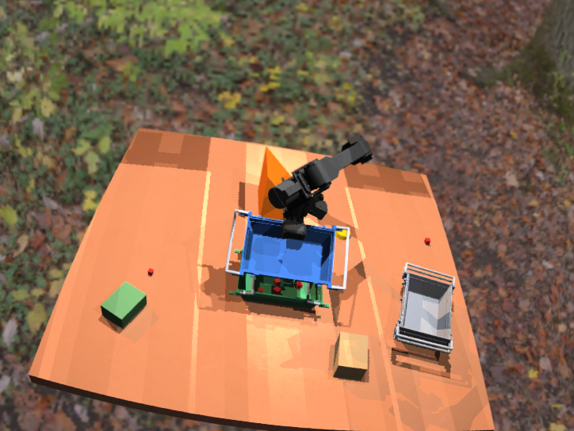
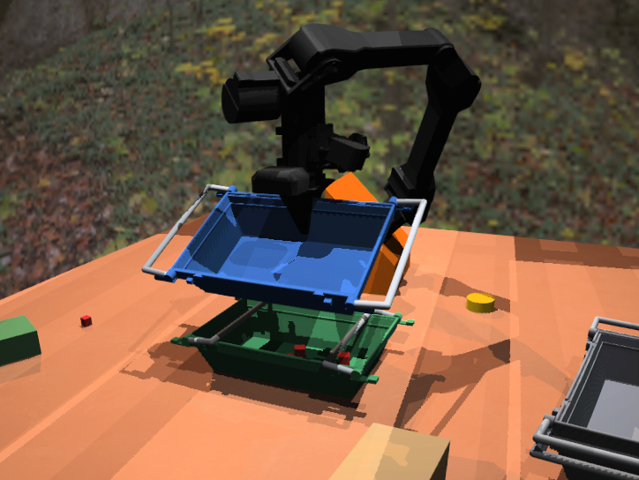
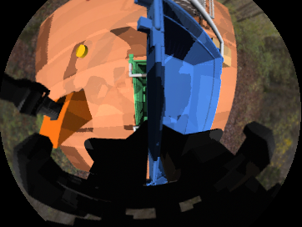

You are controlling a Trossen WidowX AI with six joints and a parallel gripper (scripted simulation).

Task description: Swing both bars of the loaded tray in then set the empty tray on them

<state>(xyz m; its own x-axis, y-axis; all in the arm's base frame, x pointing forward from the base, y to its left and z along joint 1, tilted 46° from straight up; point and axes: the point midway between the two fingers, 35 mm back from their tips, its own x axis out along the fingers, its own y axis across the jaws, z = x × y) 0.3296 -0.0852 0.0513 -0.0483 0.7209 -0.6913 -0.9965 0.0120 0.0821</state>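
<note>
Now: the blue tray 70 mm ahead of my gripper tip. From my gripper tip the other things lie so: yellow disc (240 mm behind, 230 mm to the left, 170 mm below); tan box (310 mm ahead, 190 mm to the left, 150 mm below); green box (450 mm to the right, 190 mm ahead, 160 mm below).
</note>
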